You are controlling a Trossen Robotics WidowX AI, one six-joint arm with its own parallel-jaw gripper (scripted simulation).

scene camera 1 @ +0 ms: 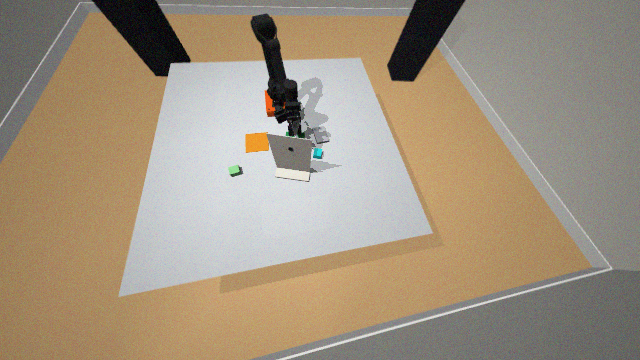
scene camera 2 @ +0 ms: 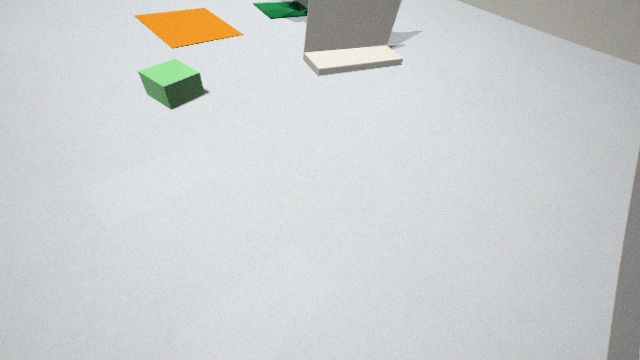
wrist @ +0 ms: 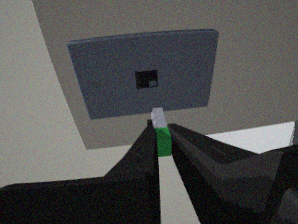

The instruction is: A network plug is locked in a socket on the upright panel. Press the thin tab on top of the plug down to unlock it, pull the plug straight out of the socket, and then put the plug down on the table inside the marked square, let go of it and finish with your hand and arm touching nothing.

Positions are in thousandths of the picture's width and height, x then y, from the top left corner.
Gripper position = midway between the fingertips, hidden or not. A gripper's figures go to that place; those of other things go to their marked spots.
Labels:
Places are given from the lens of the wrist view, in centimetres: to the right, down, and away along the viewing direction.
my gripper (wrist: 539,592): 1, 1, 10
grey panel (wrist: 716,333): 6, -3, 14

